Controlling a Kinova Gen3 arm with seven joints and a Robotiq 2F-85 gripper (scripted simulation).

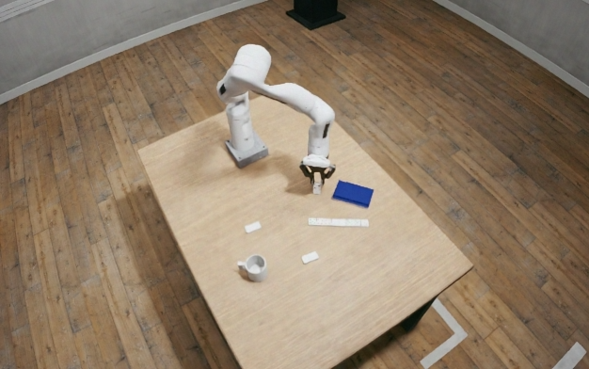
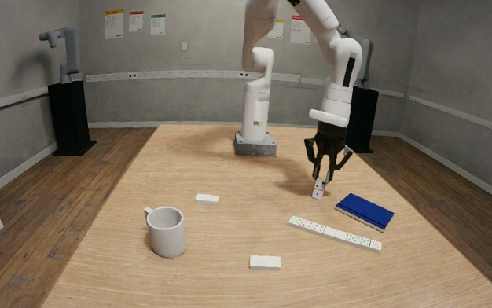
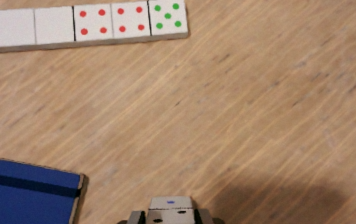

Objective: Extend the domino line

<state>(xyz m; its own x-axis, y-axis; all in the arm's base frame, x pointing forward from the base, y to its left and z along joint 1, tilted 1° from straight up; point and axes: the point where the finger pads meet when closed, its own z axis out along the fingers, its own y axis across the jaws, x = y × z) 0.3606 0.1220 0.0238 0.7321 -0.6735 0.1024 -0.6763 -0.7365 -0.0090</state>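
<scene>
Right now the blue book is 10 cm to the left of my hand, 9 cm ahead of it and 6 cm below it. The rest, counted from my hand: grey mug (37 cm to the right, 16 cm ahead, 4 cm below).
</scene>
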